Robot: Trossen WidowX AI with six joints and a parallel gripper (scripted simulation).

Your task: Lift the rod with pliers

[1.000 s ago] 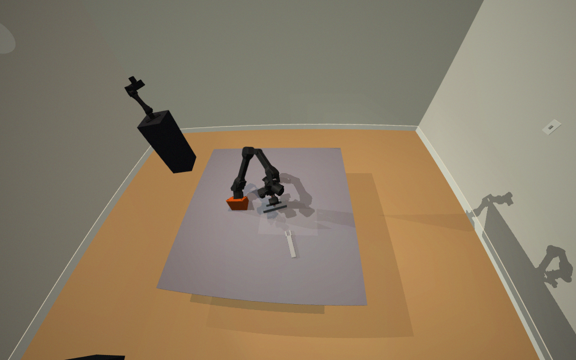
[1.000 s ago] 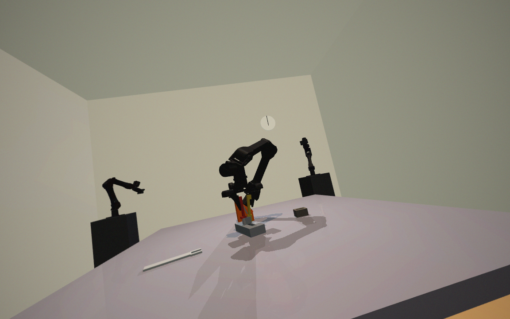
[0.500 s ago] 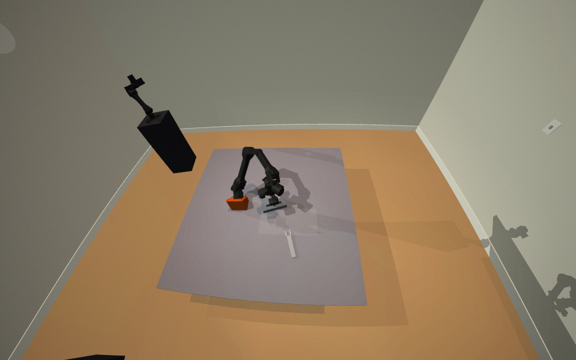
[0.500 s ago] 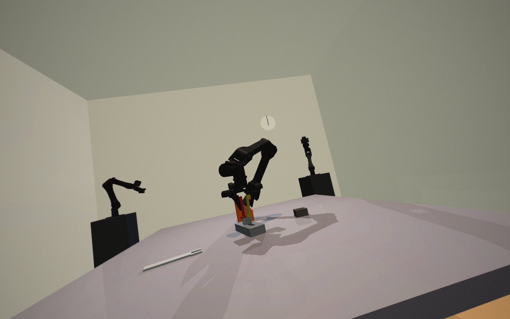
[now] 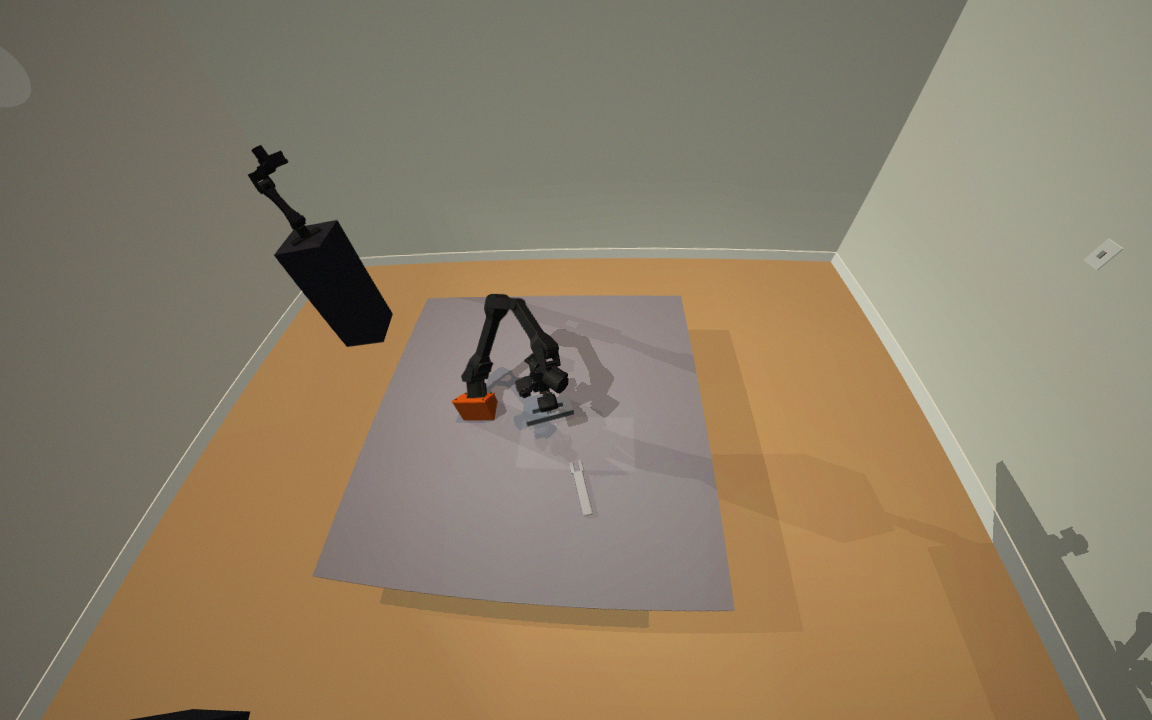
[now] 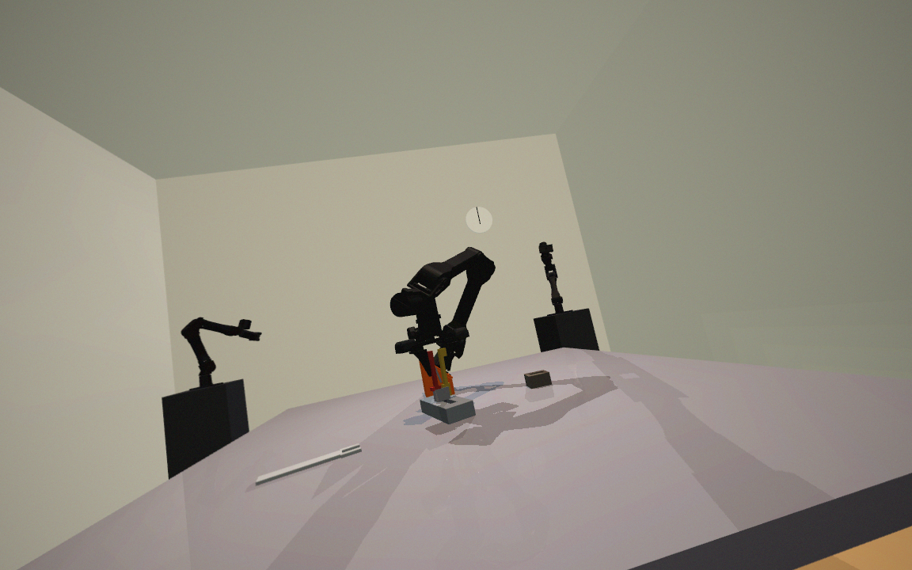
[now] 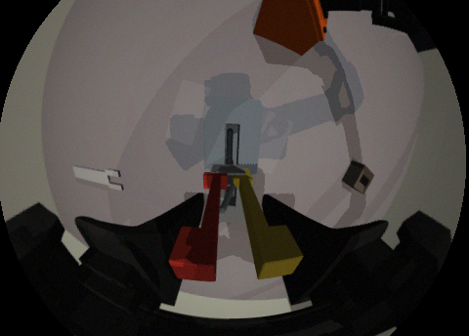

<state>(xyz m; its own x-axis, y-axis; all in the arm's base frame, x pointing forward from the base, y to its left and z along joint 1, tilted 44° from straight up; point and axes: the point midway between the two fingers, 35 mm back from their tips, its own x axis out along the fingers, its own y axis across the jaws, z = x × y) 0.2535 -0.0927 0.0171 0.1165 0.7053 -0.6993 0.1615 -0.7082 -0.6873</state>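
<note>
The yellow handle lies 10 mm to the left of my gripper tip. Round my gripper tip: brown holster: 280 mm to the left, 90 mm below, 20 mm behind; then dark rod: 90 mm below; then grey channel block: 80 mm below.
</note>
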